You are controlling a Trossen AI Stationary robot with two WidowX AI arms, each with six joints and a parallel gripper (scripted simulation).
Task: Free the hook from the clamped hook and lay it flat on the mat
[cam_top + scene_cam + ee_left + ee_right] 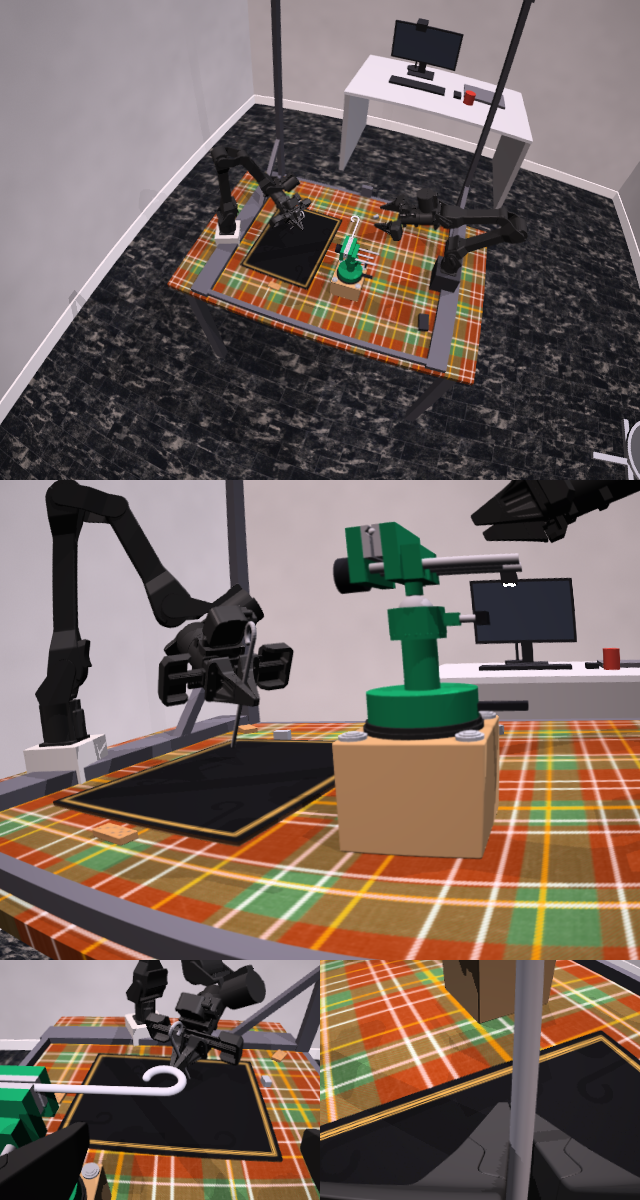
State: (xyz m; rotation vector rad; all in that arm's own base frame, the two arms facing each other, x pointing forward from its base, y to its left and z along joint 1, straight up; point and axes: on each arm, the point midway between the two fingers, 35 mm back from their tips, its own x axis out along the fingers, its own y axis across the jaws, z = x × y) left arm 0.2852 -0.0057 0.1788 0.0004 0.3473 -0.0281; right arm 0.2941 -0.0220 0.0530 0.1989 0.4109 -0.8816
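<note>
The mat lies 1 cm ahead of my right hand, 2 cm to the right of it and 10 cm below it. Also, from my right hand: black block 27 cm ahead, 55 cm to the left, 10 cm below; grey bit 21 cm behind, 5 cm to the right, 10 cm below; tan block 17 cm ahead, 25 cm to the left, 6 cm below.
</note>
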